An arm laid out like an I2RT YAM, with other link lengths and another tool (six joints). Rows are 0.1 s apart.
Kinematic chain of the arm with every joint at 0, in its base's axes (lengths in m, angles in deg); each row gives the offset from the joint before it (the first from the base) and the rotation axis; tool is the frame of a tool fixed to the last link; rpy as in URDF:
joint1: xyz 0 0 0.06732 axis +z
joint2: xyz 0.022 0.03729 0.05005 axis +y
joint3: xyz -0.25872 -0.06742 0 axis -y
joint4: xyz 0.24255 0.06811 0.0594 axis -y
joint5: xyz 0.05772 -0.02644 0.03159 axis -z
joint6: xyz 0.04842 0 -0.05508 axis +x
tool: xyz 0.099 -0.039 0.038 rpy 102.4 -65.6 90
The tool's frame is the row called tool.
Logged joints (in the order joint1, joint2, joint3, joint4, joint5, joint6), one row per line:
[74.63 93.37 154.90 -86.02 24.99 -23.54]
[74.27 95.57 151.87 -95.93 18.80 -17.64]
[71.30 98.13 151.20 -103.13 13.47 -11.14]
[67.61 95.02 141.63 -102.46 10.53 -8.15]
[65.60 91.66 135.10 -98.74 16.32 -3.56]
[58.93 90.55 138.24 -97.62 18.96 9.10]
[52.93 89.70 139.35 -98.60 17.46 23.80]
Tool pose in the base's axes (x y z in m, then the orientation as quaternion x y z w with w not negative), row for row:
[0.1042 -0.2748 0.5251 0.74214 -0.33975 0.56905 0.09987]
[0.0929 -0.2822 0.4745 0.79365 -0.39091 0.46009 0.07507]
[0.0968 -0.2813 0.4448 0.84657 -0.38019 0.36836 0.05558]
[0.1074 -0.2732 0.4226 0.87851 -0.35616 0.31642 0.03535]
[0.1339 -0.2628 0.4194 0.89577 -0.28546 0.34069 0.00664]
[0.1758 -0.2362 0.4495 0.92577 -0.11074 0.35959 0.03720]
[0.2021 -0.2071 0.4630 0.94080 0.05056 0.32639 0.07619]
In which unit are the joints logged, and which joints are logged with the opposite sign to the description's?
The joints are logged in degrees. Opposite sign: joint1, joint5, joint6.
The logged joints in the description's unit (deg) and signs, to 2 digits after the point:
[-74.63 93.37 154.90 -86.02 -24.99 23.54]
[-74.27 95.57 151.87 -95.93 -18.80 17.64]
[-71.30 98.13 151.20 -103.13 -13.47 11.14]
[-67.61 95.02 141.63 -102.46 -10.53 8.15]
[-65.60 91.66 135.10 -98.74 -16.32 3.56]
[-58.93 90.55 138.24 -97.62 -18.96 -9.10]
[-52.93 89.70 139.35 -98.60 -17.46 -23.80]

